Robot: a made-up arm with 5 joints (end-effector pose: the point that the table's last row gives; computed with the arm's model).
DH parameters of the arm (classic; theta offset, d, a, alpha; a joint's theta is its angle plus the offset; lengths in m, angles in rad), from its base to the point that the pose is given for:
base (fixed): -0.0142 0 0.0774 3.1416
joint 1: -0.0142 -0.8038 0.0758 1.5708
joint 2: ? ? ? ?
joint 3: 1.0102 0 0.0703 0
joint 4: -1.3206 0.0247 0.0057 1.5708
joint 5: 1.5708 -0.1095 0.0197 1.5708
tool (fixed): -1.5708 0.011 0 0
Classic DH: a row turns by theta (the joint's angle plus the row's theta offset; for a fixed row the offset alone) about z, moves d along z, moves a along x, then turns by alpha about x.
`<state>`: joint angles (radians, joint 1 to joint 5).
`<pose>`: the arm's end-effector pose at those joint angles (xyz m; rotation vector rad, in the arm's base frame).
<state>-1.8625 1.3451 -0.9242 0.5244 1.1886</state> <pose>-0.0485 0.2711 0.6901 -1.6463 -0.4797 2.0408</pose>
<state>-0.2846 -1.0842 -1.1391 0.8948 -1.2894</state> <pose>0.0274 0.0047 1.0282 1.2632 -0.9872 1.0701</pose>
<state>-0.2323 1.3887 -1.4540 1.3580 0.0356</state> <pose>0.3417 0.1074 0.7126 -0.1805 1.2834 0.2219</pose>
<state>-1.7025 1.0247 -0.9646 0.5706 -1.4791</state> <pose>0.0172 0.3350 0.7959 0.5747 1.4552 0.8978</pose>
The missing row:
joint 2: -1.2604 0 0.0949 0
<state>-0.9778 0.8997 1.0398 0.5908 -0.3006</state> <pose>0.0883 0.0871 0.6866 -1.0543 2.2329 0.0358</pose>
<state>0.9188 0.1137 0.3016 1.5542 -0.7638</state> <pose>0.2035 -0.1147 0.7672 1.3850 1.5793 -1.3281</pose>
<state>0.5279 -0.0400 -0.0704 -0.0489 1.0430</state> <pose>0.3380 -0.1020 0.9317 -1.0576 0.1339 -0.5608</pose>
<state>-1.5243 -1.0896 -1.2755 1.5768 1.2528</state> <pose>0.0376 0.0331 0.9775 -0.3942 -1.3356 0.7888</pose>
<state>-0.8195 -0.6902 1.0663 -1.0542 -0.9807</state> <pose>0.1795 0.1470 0.9738 1.1675 -0.2053 1.0580</pose>
